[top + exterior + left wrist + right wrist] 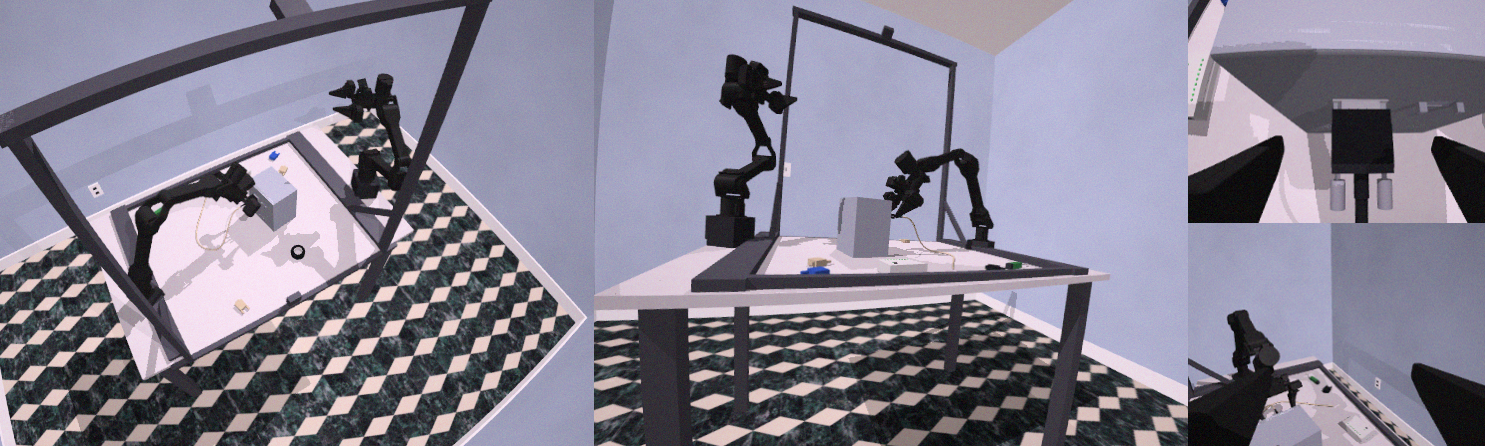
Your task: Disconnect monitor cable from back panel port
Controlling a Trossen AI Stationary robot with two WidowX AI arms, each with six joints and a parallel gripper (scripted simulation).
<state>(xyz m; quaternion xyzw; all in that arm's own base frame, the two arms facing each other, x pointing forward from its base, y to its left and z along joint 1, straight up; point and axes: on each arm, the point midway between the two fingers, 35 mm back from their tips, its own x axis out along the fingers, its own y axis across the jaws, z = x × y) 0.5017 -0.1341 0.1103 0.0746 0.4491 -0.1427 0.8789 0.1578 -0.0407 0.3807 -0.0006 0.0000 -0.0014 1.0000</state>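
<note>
Right now the grey box is 10 mm behind my left hand, 110 mm to the right of it and 70 mm below it.
</note>
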